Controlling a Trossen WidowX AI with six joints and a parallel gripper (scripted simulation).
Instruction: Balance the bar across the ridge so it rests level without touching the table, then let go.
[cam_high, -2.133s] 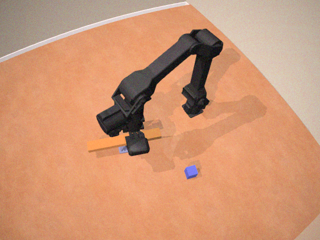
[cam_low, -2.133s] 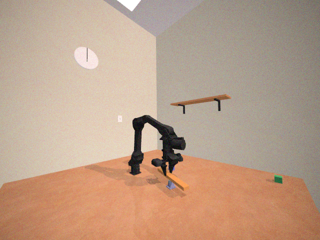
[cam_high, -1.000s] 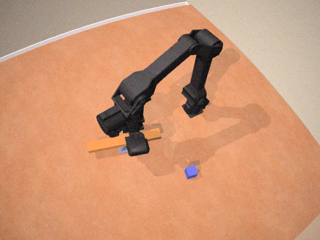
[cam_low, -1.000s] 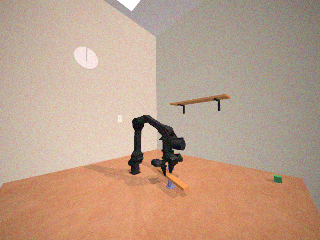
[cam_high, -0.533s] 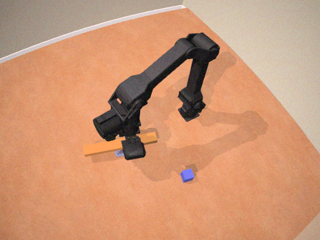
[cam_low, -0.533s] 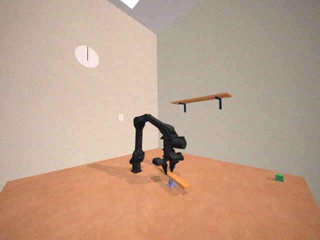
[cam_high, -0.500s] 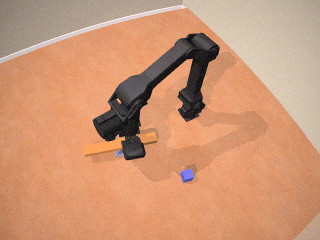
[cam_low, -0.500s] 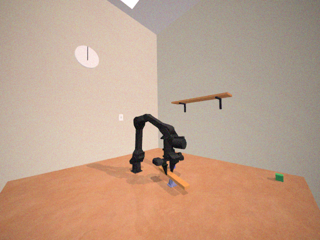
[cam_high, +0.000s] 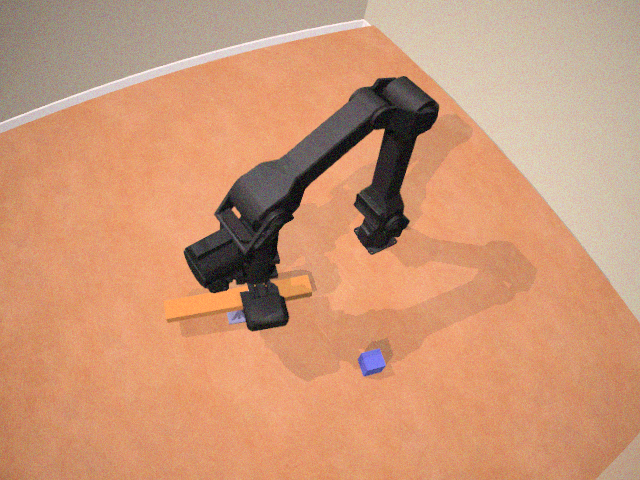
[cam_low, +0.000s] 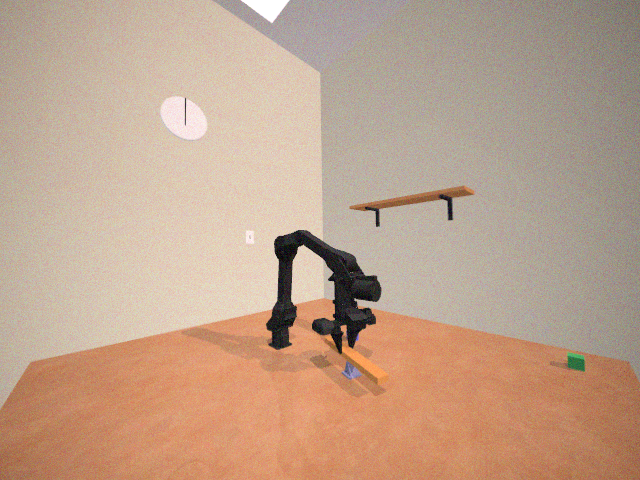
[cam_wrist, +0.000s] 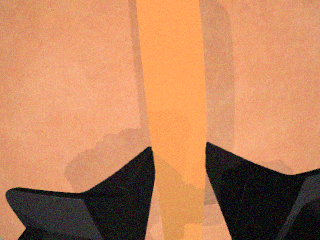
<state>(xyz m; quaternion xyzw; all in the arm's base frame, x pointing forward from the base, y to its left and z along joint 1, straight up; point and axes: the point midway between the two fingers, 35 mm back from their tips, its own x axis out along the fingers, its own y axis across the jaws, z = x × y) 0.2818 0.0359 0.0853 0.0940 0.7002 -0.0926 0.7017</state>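
Right now the orange bar is 3 cm ahead of my gripper tip and 1 cm to the right of it. Round my gripper tip: green cube 46 cm ahead, 46 cm to the left, 3 cm below; blue cube 13 cm behind, 18 cm to the left, 3 cm below.
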